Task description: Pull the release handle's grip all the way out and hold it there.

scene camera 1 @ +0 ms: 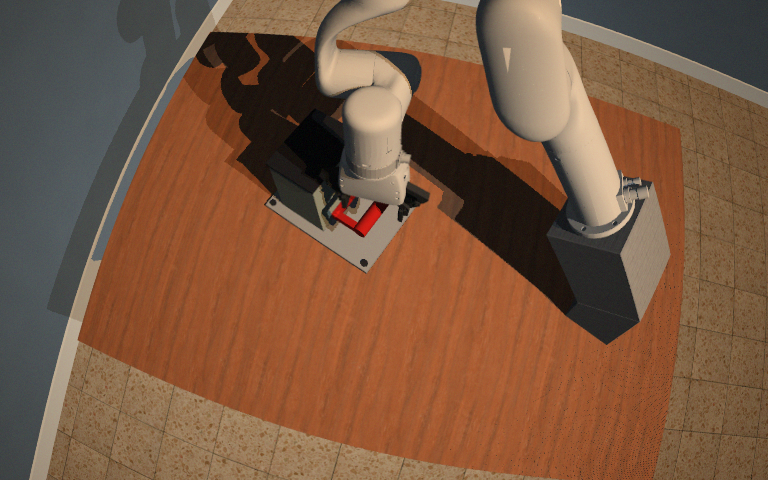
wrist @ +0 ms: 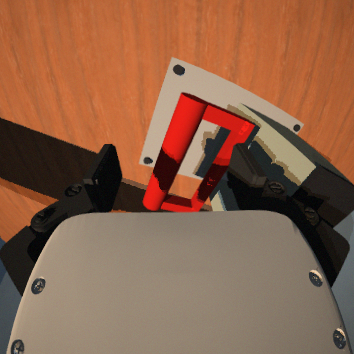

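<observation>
The release handle's red grip bar (scene camera 1: 370, 219) (wrist: 175, 132) stands out from the upright housing (scene camera 1: 293, 193) (wrist: 287, 151), joined by red side arms to a red crosspiece near the housing. It sits over a pale base plate (scene camera 1: 351, 249) (wrist: 200, 84). My gripper (scene camera 1: 373, 210) (wrist: 174, 158) is open, with nothing held. In the wrist view the grip bar lies between the spread fingers, slanted; the left finger is out to its left with a gap, and the right finger is beside the crosspiece, near the housing. Fingertip height relative to the bar is unclear.
The wooden table (scene camera 1: 339, 350) (wrist: 75, 60) carries the plate, which has dark round spots at its corners. The arm's dark pedestal (scene camera 1: 594, 271) stands at the right. The housing rises close beside my right finger. The arm's shadow crosses the table.
</observation>
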